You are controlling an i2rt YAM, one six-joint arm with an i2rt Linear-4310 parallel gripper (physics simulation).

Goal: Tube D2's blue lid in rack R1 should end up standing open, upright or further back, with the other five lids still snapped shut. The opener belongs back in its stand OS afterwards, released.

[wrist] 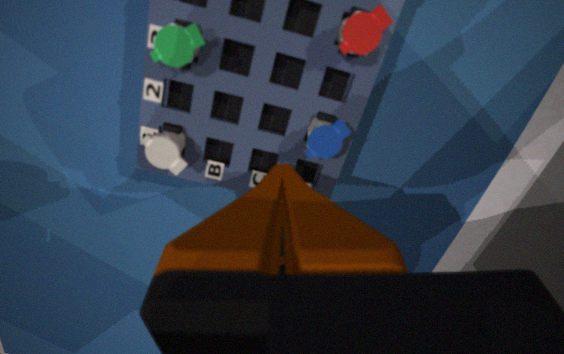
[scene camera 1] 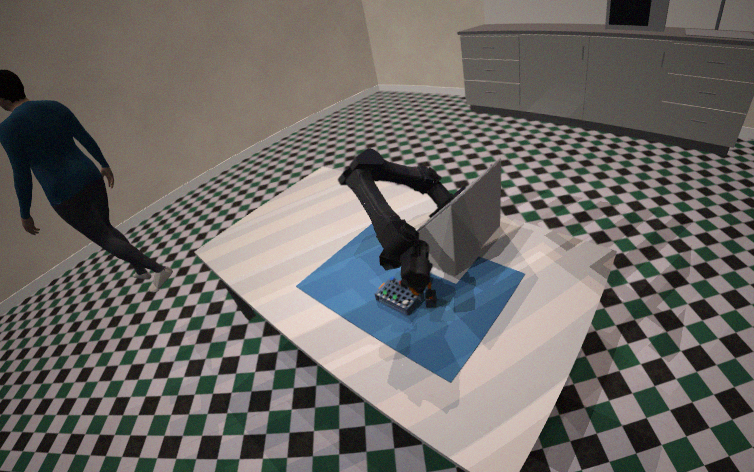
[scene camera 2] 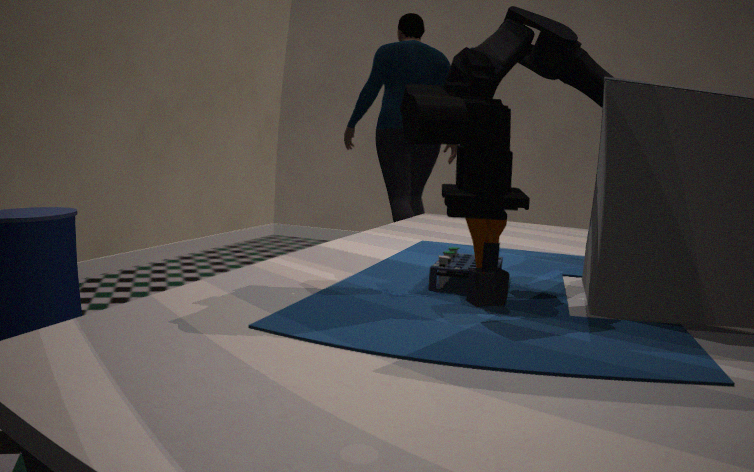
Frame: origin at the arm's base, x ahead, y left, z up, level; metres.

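Seen in the pictures: gripper, fingertip midpoint: [wrist: 282, 176] [scene camera 1: 415, 294]; arm's base at its link origin: [scene camera 1: 447, 203] [scene camera 2: 694, 202].
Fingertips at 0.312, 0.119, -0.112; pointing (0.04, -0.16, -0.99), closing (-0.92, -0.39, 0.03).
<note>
Pixels of each thing's middle, then the offset from my fingertips to it, as dx, dy, dz. Level surfaces: height alone.
- rack R1 at the middle of its body: [wrist: 271, 26] [scene camera 2: 469, 267] [scene camera 1: 398, 293] +0.027, -0.053, -0.010
- Tube D2's blue lid at the middle of its body: [wrist: 325, 141] -0.007, -0.024, +0.011
- red lid at the middle of its body: [wrist: 362, 33] -0.001, -0.062, +0.011
- green lid at the middle of its body: [wrist: 174, 46] +0.053, -0.035, +0.011
- white lid at the middle of its body: [wrist: 162, 152] +0.048, +0.003, +0.011
- opener at the middle of its body: [scene camera 2: 490, 265] -0.022, +0.041, +0.015
- blue mat at its surface level: dz -0.031
- pale table at its surface level: dz -0.034
My gripper [scene camera 1: 415, 292] [scene camera 2: 480, 268] [wrist: 282, 176] is shut with nothing between its orange fingertips, low beside the D1 corner of rack R1 [scene camera 2: 432, 281] [wrist: 200, 120]. Tube D2's blue lid [wrist: 326, 141] lies down over its tube. A red lid [wrist: 361, 34] in column D, a green lid [wrist: 176, 46] at A3 and a white lid [wrist: 164, 151] at A1 also look closed. The opener [scene camera 2: 491, 256] stands upright in its dark stand OS [scene camera 1: 430, 301] [scene camera 2: 488, 289], next to the fingers. The gripper hides opener and stand in the wrist view.
Rack and stand are on a blue mat [scene camera 1: 345, 283] [scene camera 2: 389, 339] on a pale table [scene camera 1: 250, 244] [scene camera 2: 267, 411]. A tall grey panel [scene camera 1: 472, 222] [scene camera 2: 667, 211] rises close beside the arm. A person [scene camera 1: 55, 150] [scene camera 2: 411, 105] is beyond the table, and a blue drum [scene camera 2: 36, 272] is at the left.
</note>
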